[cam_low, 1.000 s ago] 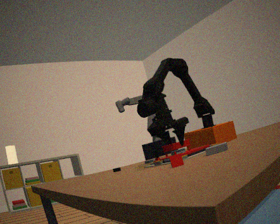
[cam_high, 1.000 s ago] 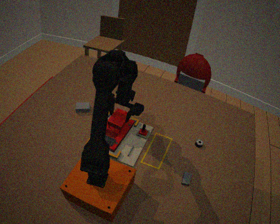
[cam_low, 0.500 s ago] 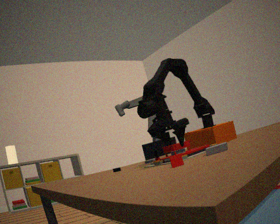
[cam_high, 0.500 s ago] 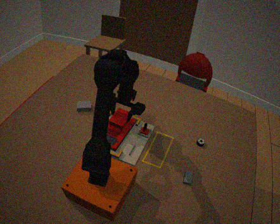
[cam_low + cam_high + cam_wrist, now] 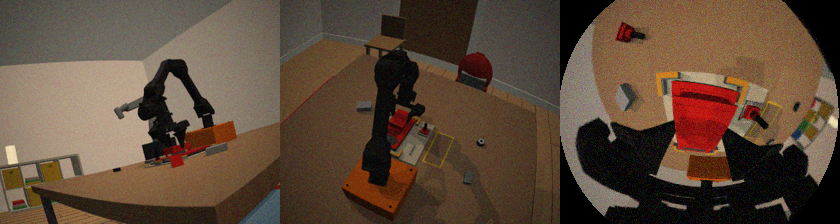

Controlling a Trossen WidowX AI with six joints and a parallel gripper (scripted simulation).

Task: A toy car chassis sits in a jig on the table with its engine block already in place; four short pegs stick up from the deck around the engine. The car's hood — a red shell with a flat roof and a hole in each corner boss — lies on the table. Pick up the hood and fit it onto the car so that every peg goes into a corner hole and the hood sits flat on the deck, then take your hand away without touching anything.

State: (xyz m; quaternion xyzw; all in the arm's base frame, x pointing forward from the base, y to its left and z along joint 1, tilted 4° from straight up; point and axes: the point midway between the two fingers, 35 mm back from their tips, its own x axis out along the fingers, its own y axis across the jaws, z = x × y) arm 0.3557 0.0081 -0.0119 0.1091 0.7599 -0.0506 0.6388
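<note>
The grey engine block lies 2 cm below my gripper tip and 1 cm to the left of it. The rest, counted from my gripper tip: small black-and-white ring: 39 cm to the right, 4 cm below; then red hood: 1 cm above.
</note>
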